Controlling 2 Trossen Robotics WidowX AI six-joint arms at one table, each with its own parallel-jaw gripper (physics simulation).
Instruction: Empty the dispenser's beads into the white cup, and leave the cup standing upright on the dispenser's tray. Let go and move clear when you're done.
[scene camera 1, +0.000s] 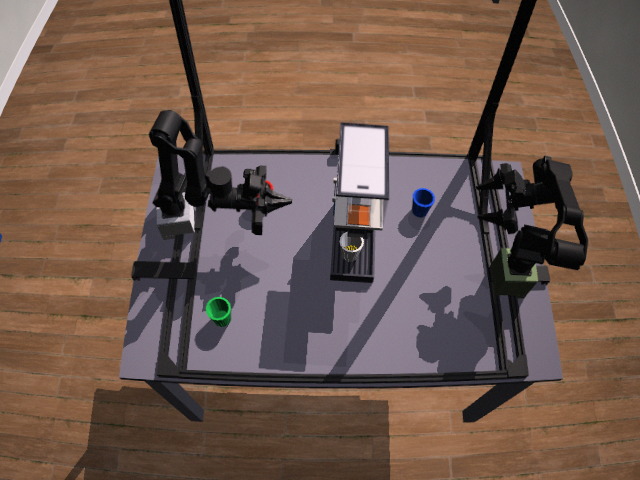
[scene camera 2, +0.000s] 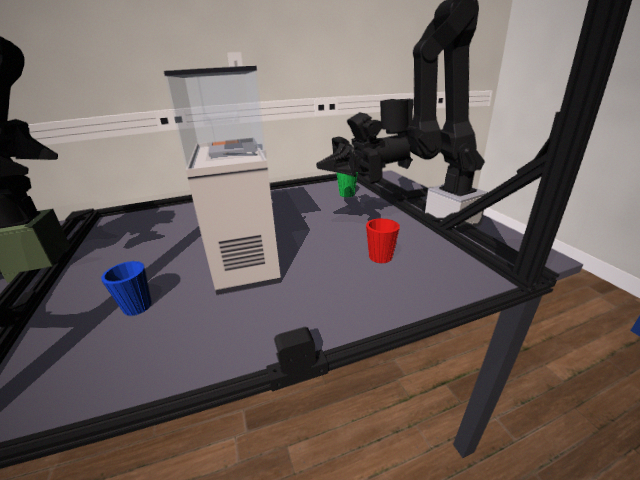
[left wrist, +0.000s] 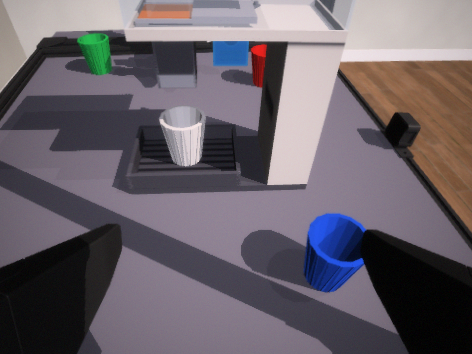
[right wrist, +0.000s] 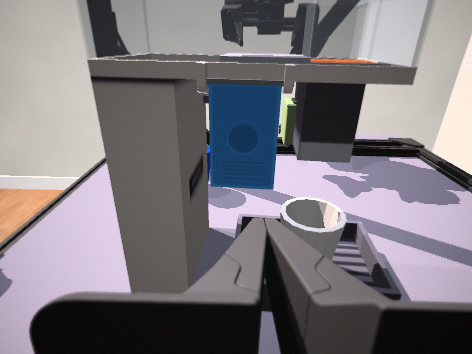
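Pixels of known places: left gripper, fingertip midpoint: (scene camera 1: 476, 202) (scene camera 2: 43, 163) (left wrist: 243, 238) (right wrist: 266, 43); right gripper, fingertip midpoint: (scene camera 1: 292, 201) (scene camera 2: 316, 166) (right wrist: 262, 228); left arm's base, origin of the base link: (scene camera 1: 519, 264) (scene camera 2: 18, 220); right arm's base, origin of the base link: (scene camera 1: 172, 207) (scene camera 2: 457, 189).
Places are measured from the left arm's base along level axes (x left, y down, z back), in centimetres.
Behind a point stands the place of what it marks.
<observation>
The white cup (scene camera 1: 353, 253) {y 4.0, x -3.6, z -45.8 cm} (left wrist: 185, 142) {y 5.1, x -7.0, z -43.4 cm} (right wrist: 325, 241) {y 4.1, x -5.9, z -49.4 cm} stands upright on the dispenser's black slatted tray (scene camera 1: 351, 279) {y 9.9, x 1.4, z -45.9 cm} (left wrist: 185, 181) {y 9.1, x -6.7, z -39.6 cm}. Yellow beads show inside it in scene camera 1. The dispenser (scene camera 1: 362, 155) {y -24.5, x -14.8, z -45.6 cm} (scene camera 2: 237, 222) {y -2.1, x -24.7, z -45.1 cm} (left wrist: 300, 120) {y -1.0, x -21.5, z -39.1 cm} (right wrist: 150, 175) {y -3.0, x -21.4, z -51.1 cm} has a clear case on top; I make out no beads in that case. A blue panel (left wrist: 230, 53) {y -4.3, x -13.9, z -51.4 cm} (right wrist: 245, 165) {y -4.4, x -13.7, z -51.7 cm} hangs under its top. My left gripper (scene camera 1: 479, 202) {y -12.7, x -11.1, z -14.8 cm} (left wrist: 243, 238) {y -12.7, x -11.1, z -14.8 cm} is open and empty, at the right side of the table in scene camera 1. My right gripper (scene camera 1: 291, 200) {y -6.4, x -12.8, z -62.7 cm} (scene camera 2: 318, 165) {y -6.4, x -12.8, z -62.7 cm} (right wrist: 262, 228) {y -6.4, x -12.8, z -62.7 cm} is shut on nothing, apart from the dispenser and the cup.
A blue cup (scene camera 1: 422, 203) {y 9.9, x -24.9, z -24.5 cm} (scene camera 2: 129, 289) {y 5.9, x -26.0, z -26.2 cm} (left wrist: 330, 255) {y 10.2, x -24.2, z -26.8 cm} stands right of the dispenser in scene camera 1. A green cup (scene camera 1: 219, 311) {y 10.3, x 12.7, z -81.4 cm} (scene camera 2: 346, 184) {y 7.2, x 11.7, z -79.4 cm} (left wrist: 96, 54) {y 6.5, x 13.5, z -77.8 cm} stands at the front left there. A red cup (scene camera 2: 382, 241) {y 6.1, x -26.3, z -71.3 cm} (left wrist: 259, 67) {y 6.7, x -21.9, z -70.3 cm} stands partly beneath my right gripper in that view.
</observation>
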